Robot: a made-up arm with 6 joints. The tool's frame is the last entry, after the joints. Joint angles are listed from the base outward.
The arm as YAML. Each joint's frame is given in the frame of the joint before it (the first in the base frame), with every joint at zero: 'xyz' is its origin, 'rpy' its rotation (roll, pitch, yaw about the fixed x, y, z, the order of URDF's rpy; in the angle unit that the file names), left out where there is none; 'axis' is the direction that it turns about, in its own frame. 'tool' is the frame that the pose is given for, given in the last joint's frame.
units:
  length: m
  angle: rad
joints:
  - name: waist
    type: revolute
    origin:
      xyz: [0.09, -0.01, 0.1]
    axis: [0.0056, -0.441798, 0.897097]
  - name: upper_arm
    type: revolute
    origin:
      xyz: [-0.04, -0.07, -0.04]
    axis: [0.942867, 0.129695, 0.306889]
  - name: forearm
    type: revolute
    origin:
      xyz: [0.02, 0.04, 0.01]
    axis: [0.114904, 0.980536, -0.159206]
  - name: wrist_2
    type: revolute
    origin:
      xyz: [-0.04, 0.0, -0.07]
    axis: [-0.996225, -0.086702, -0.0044]
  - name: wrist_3
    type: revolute
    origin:
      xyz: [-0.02, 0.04, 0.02]
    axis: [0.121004, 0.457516, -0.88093]
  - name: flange
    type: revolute
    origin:
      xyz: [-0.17, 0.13, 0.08]
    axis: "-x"
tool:
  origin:
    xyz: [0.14, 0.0, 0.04]
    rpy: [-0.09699, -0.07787, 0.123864]
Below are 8 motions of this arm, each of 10 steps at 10 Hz.
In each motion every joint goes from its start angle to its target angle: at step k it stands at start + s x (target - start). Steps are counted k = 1, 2, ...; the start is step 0. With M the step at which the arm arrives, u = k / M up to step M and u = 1 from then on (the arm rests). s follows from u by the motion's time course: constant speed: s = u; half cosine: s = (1 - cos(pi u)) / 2; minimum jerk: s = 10 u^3 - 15 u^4 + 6 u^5.
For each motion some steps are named. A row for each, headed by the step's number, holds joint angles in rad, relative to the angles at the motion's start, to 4 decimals.
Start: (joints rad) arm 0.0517 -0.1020 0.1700 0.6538 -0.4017 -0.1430
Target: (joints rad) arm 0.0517 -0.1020 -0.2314 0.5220 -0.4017 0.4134
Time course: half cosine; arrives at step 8
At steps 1, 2, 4, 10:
1: 0.0000 0.0000 -0.0153 -0.0050 0.0000 0.0212
2: 0.0000 0.0000 -0.0588 -0.0193 0.0000 0.0815
4: 0.0000 0.0000 -0.2007 -0.0659 0.0000 0.2782
10: 0.0000 0.0000 -0.4014 -0.1318 0.0000 0.5564

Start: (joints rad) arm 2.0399 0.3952 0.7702 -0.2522 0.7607 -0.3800
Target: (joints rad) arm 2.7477 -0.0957 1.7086 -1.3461 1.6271 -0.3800
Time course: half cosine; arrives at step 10
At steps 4, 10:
4: 0.2445 -0.1696 0.3242 -0.3779 0.2993 0.0000
10: 0.7078 -0.4909 0.9384 -1.0939 0.8664 0.0000

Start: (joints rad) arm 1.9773 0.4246 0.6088 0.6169 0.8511 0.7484
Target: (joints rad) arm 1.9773 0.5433 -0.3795 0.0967 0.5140 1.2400
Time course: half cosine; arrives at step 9
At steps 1, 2, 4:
1: 0.0000 0.0036 -0.0298 -0.0157 -0.0102 0.0148
2: 0.0000 0.0139 -0.1156 -0.0609 -0.0394 0.0575
4: 0.0000 0.0490 -0.4083 -0.2149 -0.1393 0.2031

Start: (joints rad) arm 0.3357 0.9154 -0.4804 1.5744 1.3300 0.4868
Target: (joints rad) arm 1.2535 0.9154 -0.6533 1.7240 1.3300 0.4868
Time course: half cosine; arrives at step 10
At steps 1, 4, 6, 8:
1: 0.0225 0.0000 -0.0042 0.0037 0.0000 0.0000
4: 0.3171 0.0000 -0.0597 0.0517 0.0000 0.0000
6: 0.6007 0.0000 -0.1132 0.0979 0.0000 0.0000
8: 0.8302 0.0000 -0.1564 0.1353 0.0000 0.0000

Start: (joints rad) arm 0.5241 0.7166 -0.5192 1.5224 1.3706 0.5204
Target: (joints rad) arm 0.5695 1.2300 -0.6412 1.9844 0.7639 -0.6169
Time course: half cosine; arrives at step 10
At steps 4, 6, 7, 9, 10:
4: 0.0157 0.1774 -0.0421 0.1596 -0.2096 -0.3929
6: 0.0297 0.3360 -0.0799 0.3024 -0.3971 -0.7444
7: 0.0360 0.4076 -0.0969 0.3668 -0.4817 -0.9029
9: 0.0443 0.5008 -0.1190 0.4507 -0.5919 -1.1095
10: 0.0454 0.5134 -0.1220 0.4620 -0.6067 -1.1373

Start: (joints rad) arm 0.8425 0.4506 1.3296 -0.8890 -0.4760 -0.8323
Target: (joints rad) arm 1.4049 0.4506 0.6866 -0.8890 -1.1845 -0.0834
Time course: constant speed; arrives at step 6
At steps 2, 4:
2: 0.1875 0.0000 -0.2143 0.0000 -0.2362 0.2496
4: 0.3749 0.0000 -0.4287 0.0000 -0.4723 0.4993

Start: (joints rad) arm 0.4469 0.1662 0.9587 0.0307 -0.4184 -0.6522
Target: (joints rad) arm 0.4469 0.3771 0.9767 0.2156 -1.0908 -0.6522
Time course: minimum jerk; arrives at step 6
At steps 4, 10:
4: 0.0000 0.1666 0.0142 0.1461 -0.5313 0.0000
10: 0.0000 0.2109 0.0180 0.1849 -0.6724 0.0000

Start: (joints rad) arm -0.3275 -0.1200 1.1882 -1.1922 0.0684 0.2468
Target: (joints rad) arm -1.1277 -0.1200 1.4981 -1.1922 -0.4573 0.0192
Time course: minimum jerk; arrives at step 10
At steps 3, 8, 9, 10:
3: -0.1305 0.0000 0.0505 0.0000 -0.0857 -0.0371
8: -0.7539 0.0000 0.2920 0.0000 -0.4953 -0.2144
9: -0.7934 0.0000 0.3072 0.0000 -0.5212 -0.2257
10: -0.8002 0.0000 0.3099 0.0000 -0.5257 -0.2276

